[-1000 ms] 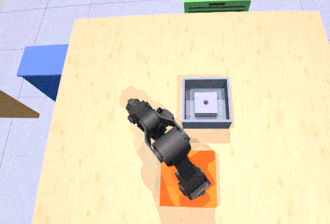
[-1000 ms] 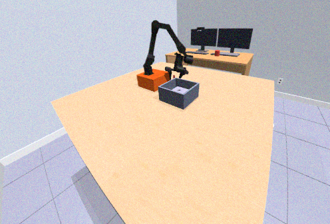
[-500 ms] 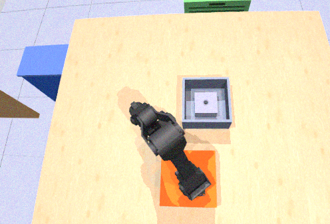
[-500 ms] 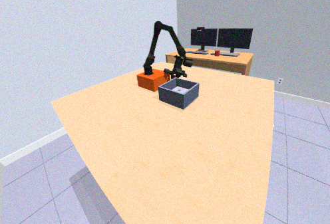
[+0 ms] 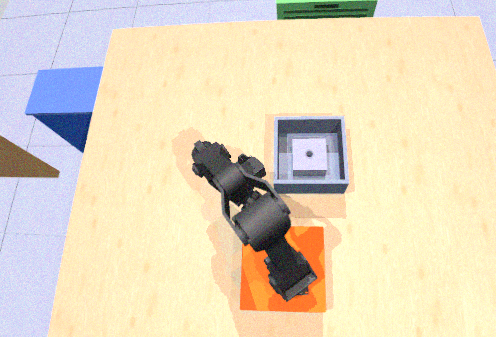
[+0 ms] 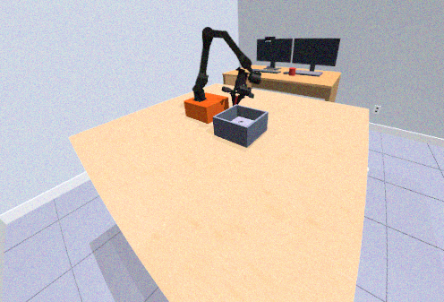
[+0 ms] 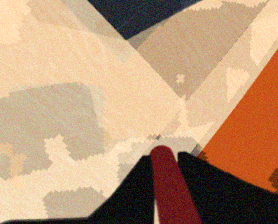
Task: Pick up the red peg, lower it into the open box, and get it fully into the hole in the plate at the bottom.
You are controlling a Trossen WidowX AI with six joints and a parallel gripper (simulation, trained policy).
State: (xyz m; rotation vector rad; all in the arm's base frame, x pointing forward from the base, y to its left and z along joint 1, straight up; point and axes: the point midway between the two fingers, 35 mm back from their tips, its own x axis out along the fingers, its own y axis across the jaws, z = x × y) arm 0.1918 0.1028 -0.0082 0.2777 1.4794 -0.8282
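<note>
My gripper tip is 150 mm to the left of the pale plate, 140 mm short of it and 10 mm above it. From my gripper tip the other things lie so: red peg: 20 mm above, 10 mm to the left; then grey box: 150 mm to the right, 140 mm ahead, 30 mm below.
</note>
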